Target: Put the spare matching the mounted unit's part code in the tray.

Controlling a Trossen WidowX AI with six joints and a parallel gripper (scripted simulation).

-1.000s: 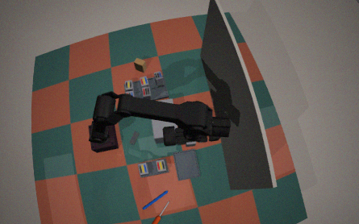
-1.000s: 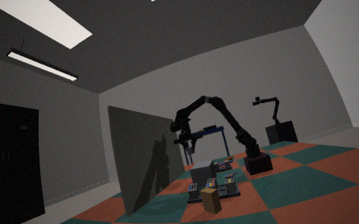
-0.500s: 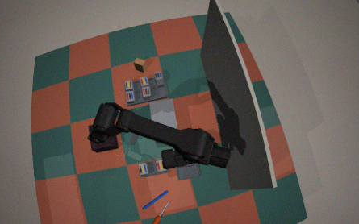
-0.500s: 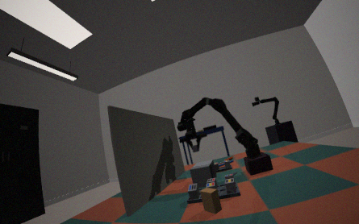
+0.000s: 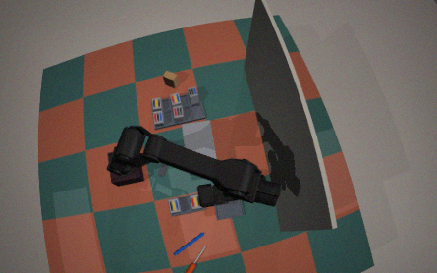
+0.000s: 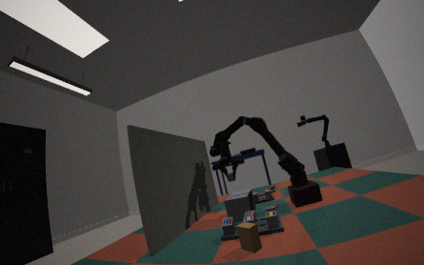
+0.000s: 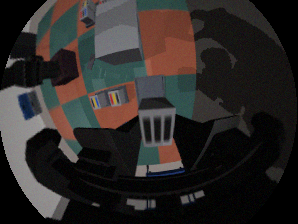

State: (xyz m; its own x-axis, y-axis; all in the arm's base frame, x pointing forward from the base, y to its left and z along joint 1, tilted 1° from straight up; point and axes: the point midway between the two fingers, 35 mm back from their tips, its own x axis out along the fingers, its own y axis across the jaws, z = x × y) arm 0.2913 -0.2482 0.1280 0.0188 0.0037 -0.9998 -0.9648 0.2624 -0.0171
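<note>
Right now my gripper tip is 160 mm above the flat grey tray. Round my gripper tip: tall dark panel: 220 mm ahead, 140 mm to the left, 70 mm above; wooden block: 530 mm to the left, 120 mm below, 10 mm behind; blue pen: 190 mm behind, 150 mm below, 90 mm to the right.
</note>
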